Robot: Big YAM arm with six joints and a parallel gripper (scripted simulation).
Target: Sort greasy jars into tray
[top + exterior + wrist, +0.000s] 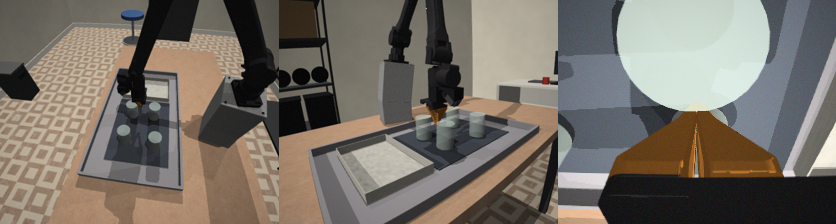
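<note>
Right now the rimmed steel table top is 20 mm to the right of my hand and 80 mm below it. Round my hand: pale tray: 20 mm behind, 230 mm to the right, 80 mm below; dark drying mat: 10 mm behind, 90 mm to the left, 80 mm below.
</note>
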